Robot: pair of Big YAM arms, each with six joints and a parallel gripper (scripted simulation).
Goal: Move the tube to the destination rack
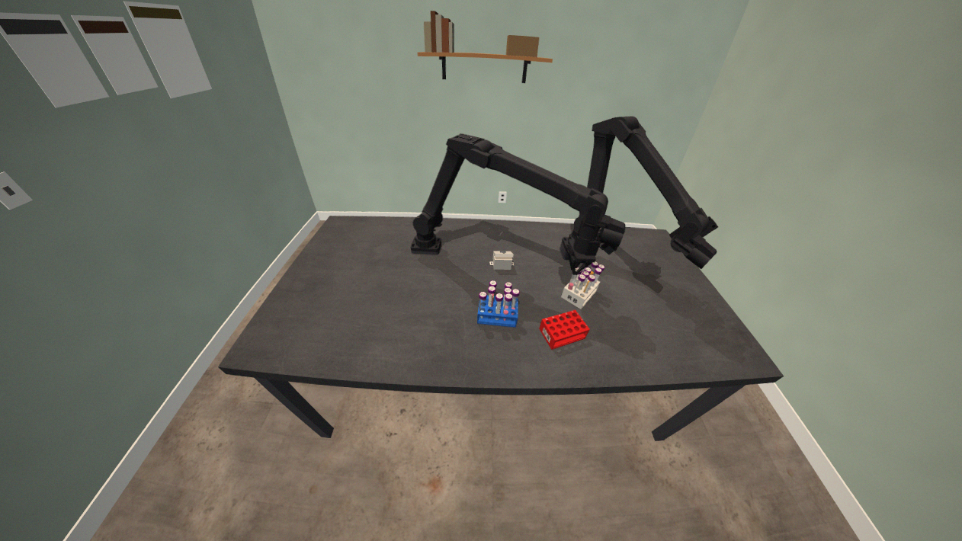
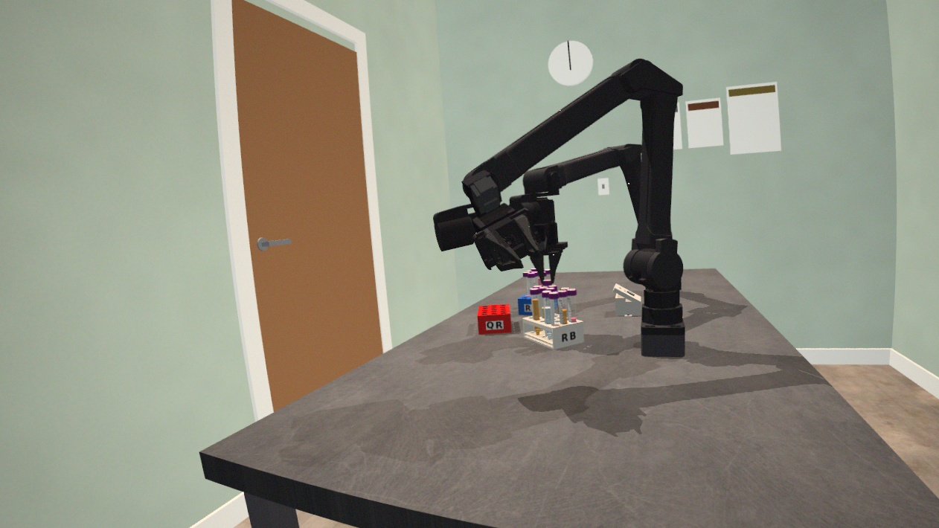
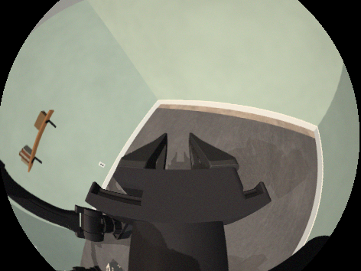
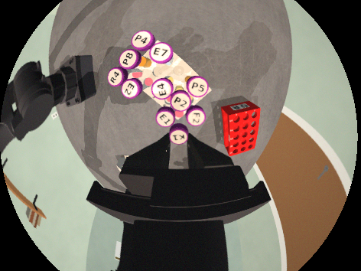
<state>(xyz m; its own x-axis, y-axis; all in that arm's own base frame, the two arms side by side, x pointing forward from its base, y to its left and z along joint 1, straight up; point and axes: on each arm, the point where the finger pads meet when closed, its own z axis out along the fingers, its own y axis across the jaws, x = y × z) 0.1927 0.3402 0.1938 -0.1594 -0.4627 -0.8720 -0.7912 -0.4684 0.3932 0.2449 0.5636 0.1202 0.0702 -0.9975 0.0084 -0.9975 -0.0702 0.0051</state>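
Now: the tube 60 mm below my right hand and 10 mm to the left of it. Also, from my right hand: red rack 160 mm ahead, 110 mm below, 40 mm to the right; white rack 110 mm below, 60 mm to the left, 20 mm behind; rack RA 260 mm to the right, 110 mm below, 90 mm ahead.
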